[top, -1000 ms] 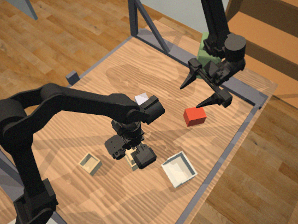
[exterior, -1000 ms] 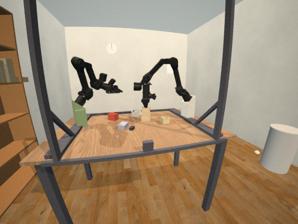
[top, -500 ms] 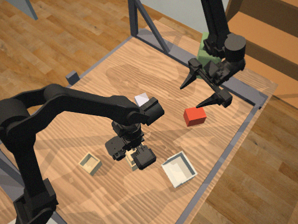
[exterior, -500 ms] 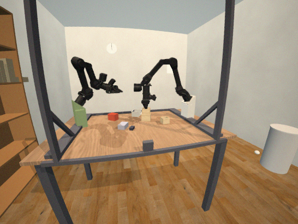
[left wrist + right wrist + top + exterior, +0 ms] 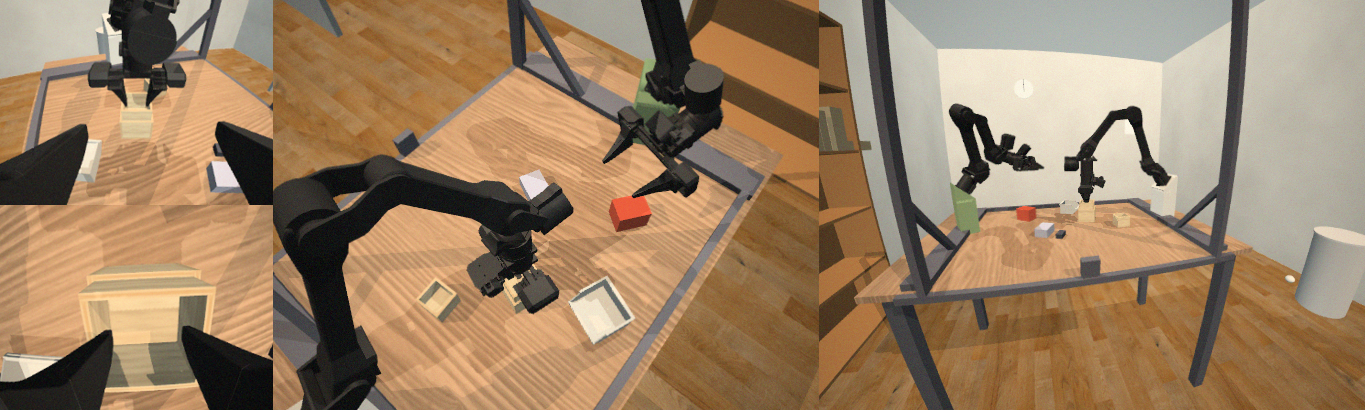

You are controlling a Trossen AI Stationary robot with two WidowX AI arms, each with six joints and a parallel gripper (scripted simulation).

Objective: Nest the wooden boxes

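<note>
Now: the medium tan wooden box 6 cm below my right hand. Also, from my right hand: small tan wooden box 13 cm to the right, 11 cm behind, 10 cm below; white box 16 cm ahead, 8 cm below, 6 cm to the left; small dark block 18 cm behind, 14 cm to the left, 10 cm below.
</note>
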